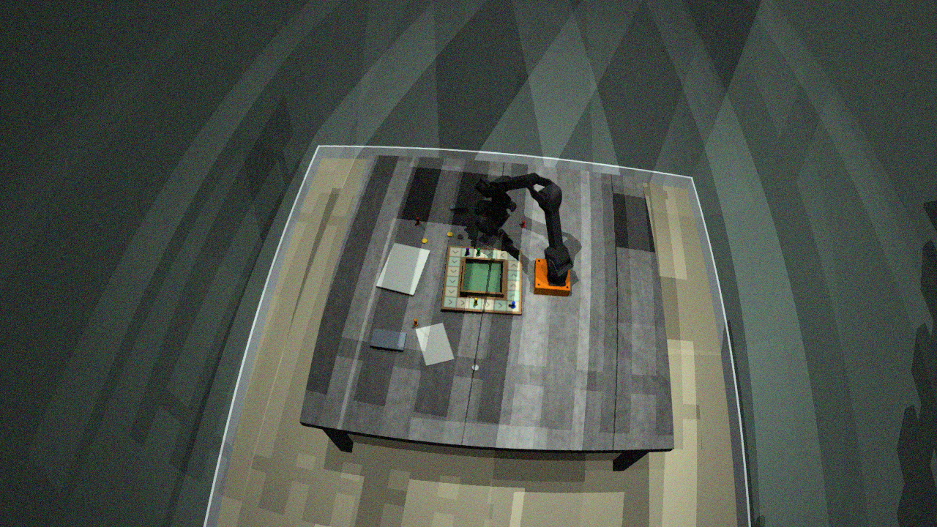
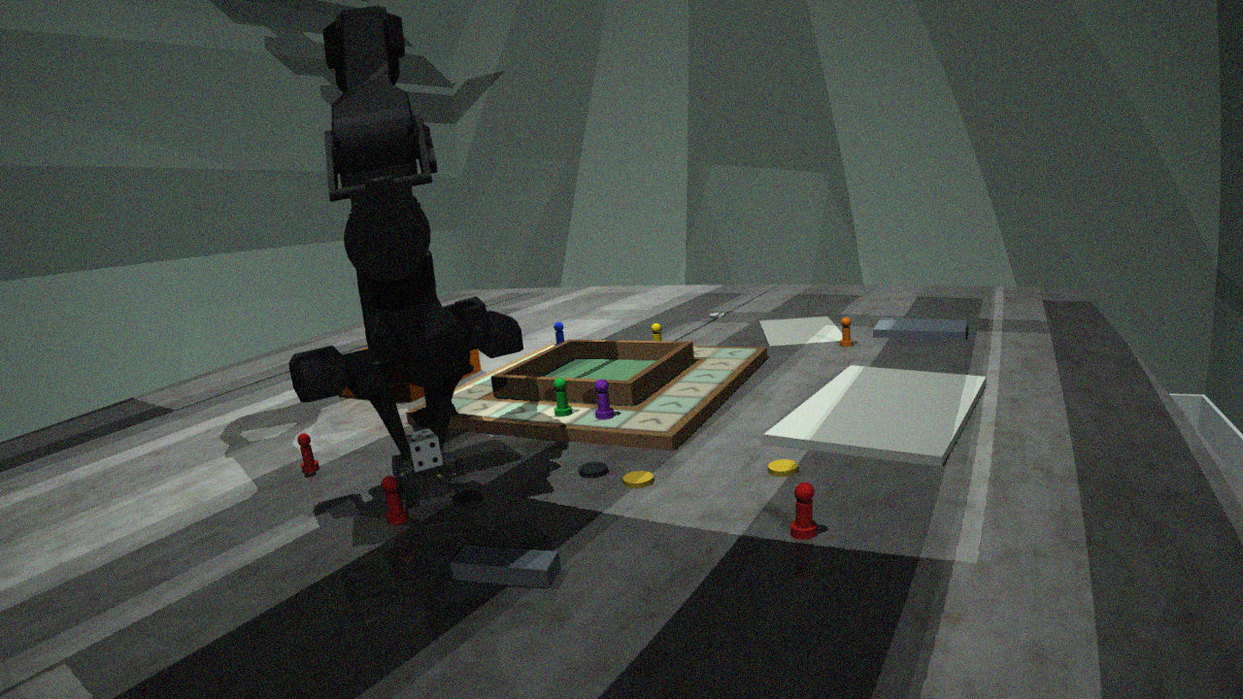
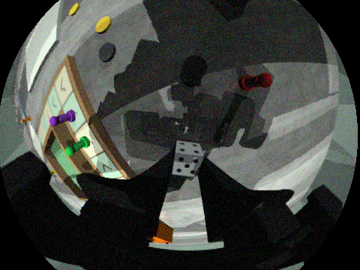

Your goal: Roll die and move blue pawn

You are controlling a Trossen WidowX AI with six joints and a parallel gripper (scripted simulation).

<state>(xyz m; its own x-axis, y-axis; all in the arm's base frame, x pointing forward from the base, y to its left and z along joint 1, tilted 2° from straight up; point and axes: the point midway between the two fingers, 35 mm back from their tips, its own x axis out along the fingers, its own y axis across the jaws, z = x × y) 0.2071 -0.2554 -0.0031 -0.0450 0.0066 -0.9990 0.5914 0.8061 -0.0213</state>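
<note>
The blue pawn is 350 mm to the left of my gripper tip, 40 mm behind it and 10 mm above it. From my gripper tip the other things lie so: green pawn (110 mm to the left, 80 mm ahead, 10 mm above); white die (right at my gripper tip); purple pawn (120 mm ahead, 110 mm to the left, 10 mm above).
</note>
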